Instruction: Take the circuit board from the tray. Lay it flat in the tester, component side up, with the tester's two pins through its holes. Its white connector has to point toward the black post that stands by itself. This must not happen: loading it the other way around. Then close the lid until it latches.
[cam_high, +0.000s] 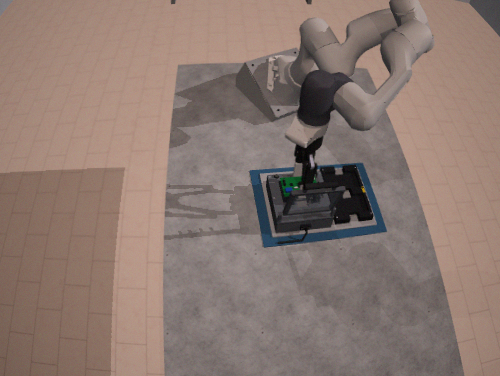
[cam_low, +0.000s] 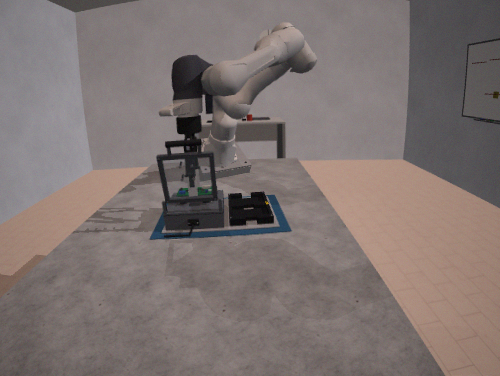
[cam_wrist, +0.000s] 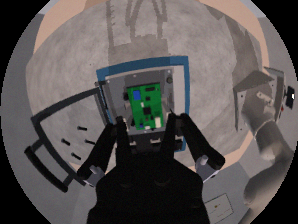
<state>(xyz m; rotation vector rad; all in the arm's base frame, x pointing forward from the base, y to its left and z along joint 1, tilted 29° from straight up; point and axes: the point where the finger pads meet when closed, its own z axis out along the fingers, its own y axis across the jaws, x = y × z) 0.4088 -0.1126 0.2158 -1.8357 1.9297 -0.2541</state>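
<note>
The green circuit board is 2 cm below my hand. From my hand the other things lie so: tester bed: 4 cm below, 1 cm to the left, 1 cm ahead; then framed clear lid: 13 cm ahead, 7 cm above.
</note>
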